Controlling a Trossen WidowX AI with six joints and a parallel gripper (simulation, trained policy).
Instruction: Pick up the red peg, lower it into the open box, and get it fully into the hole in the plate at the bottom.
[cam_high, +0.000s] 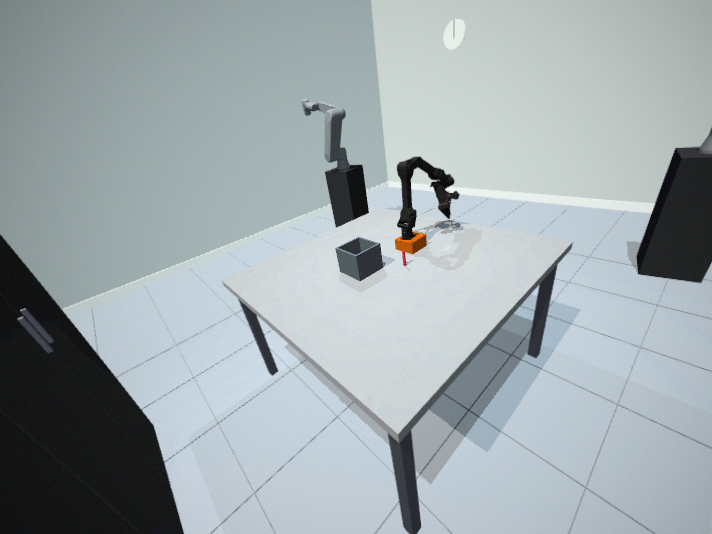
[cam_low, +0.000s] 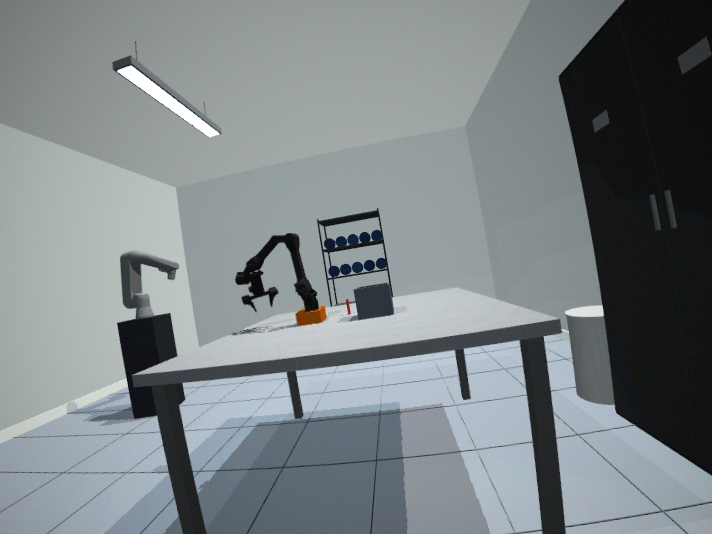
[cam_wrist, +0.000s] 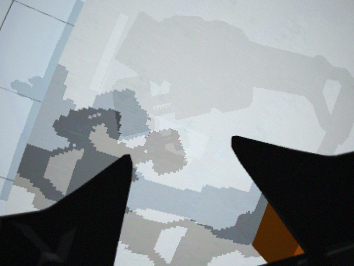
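My gripper tip is 45 cm short of the red peg, 6 cm to the left of it and 5 cm above it.
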